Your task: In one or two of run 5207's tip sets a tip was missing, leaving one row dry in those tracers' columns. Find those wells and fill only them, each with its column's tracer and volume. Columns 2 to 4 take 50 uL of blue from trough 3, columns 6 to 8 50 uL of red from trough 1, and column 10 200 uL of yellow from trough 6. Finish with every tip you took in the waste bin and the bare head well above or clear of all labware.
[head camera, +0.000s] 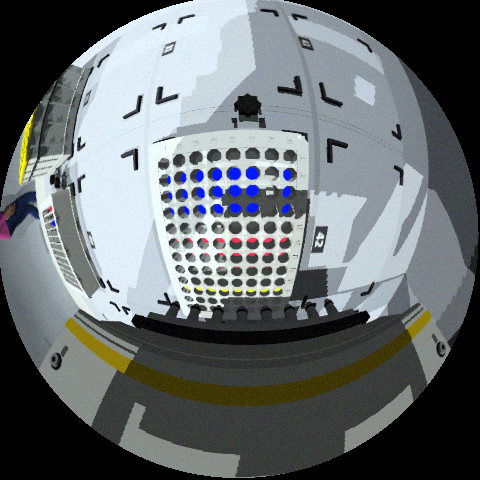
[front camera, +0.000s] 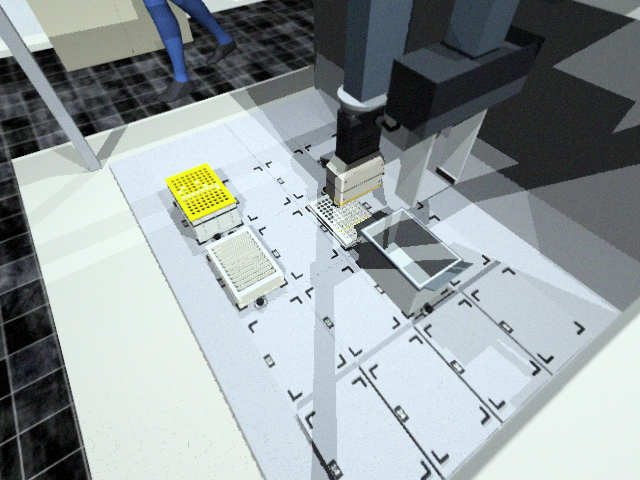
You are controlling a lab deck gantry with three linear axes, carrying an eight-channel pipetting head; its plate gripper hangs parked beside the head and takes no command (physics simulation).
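Observation:
The white well plate (front camera: pixel 347 242) (head camera: pixel 230 137) lies in front of and below the eight-channel head (front camera: pixel 357 180) (head camera: pixel 250 336). In the head view, three blue well lines have a dry well in the second position from the right. The red lines and the yellow line show colour across, though far wells are partly hidden. The short nozzles show no tips. The trough reservoir (front camera: pixel 280 280) (head camera: pixel 75 245) shows red and blue near its far end in the head view. The yellow tip rack (front camera: pixel 201 191) (head camera: pixel 26 150) has some gaps. The parked plate gripper (front camera: pixel 428 186) hangs open, nothing between its paddles.
The open-topped waste bin (front camera: pixel 440 273) stands beside the plate in the front view, its rim higher than the plate. A black knob (head camera: pixel 247 105) sits by the plate's end in the head view. A person's blue-clad legs (front camera: pixel 173 46) show beyond the deck edge.

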